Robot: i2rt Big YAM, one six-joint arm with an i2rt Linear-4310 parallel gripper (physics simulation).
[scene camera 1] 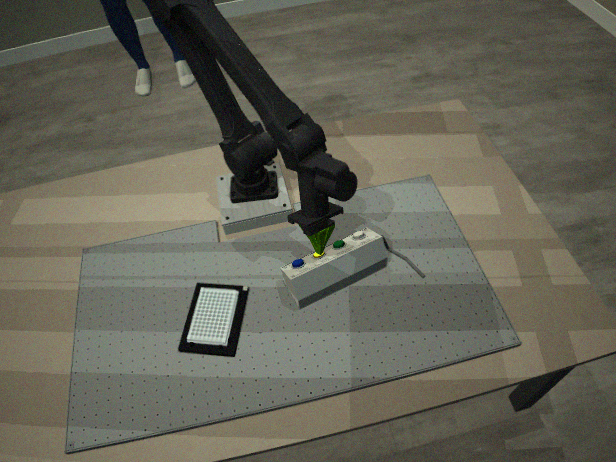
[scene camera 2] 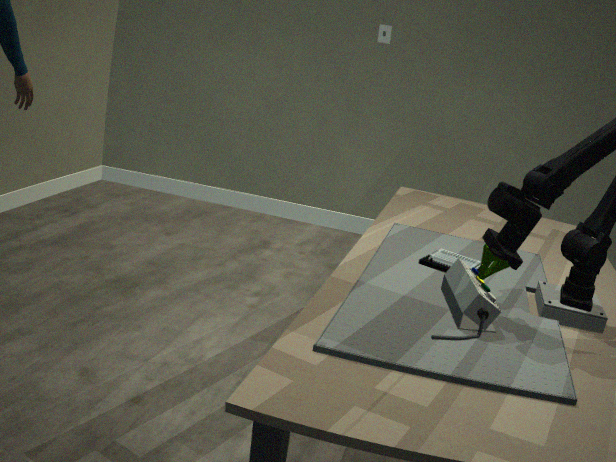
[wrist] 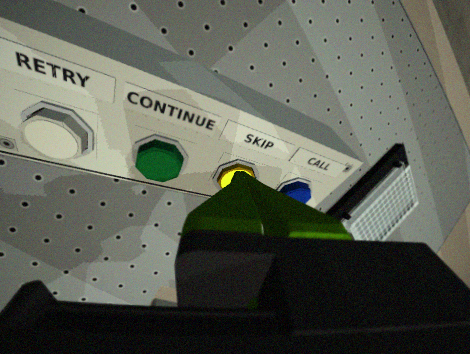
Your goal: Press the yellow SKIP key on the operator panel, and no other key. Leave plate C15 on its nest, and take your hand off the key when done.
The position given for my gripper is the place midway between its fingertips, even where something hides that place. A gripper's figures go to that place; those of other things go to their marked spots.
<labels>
My gripper (wrist: 238, 179): 0.13 m from the lens. A white well plate (wrist: 388, 203) is 0.34 m from the lens. A green CONTINUE key (wrist: 157, 160) is 0.11 m from the lens. A white key (wrist: 57, 135): 0.12 m from the lens. The marked spots on the white well plate and the white key are 0.35 m apart.
</labels>
